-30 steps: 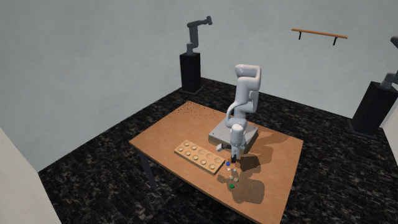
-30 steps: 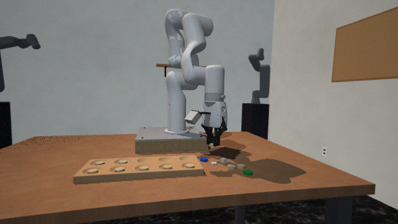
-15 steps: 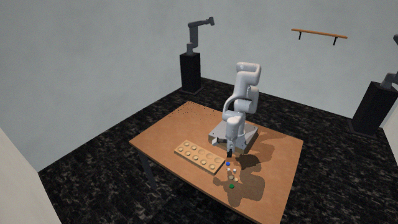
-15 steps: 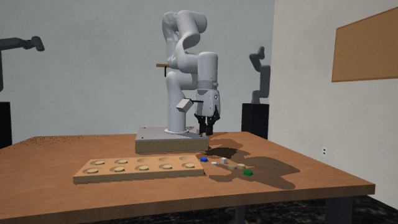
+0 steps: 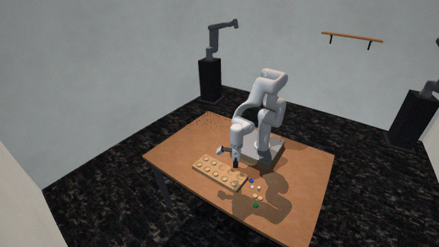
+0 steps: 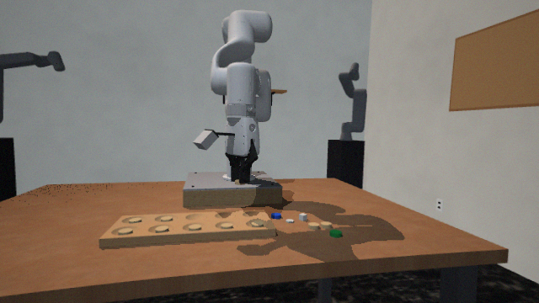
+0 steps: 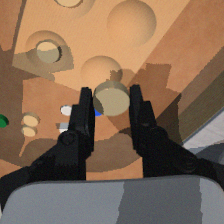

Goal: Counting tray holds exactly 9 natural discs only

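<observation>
Now: the wooden counting tray 120 mm to the right of my hand, 120 mm below it and 10 mm ahead of it. The rest, counted from my hand: blue disc: 130 mm below, 110 mm to the left, 20 mm behind; then small white disc: 140 mm to the left, 130 mm below, 30 mm ahead; then cube: 180 mm to the left, 130 mm below, 20 mm ahead.
</observation>
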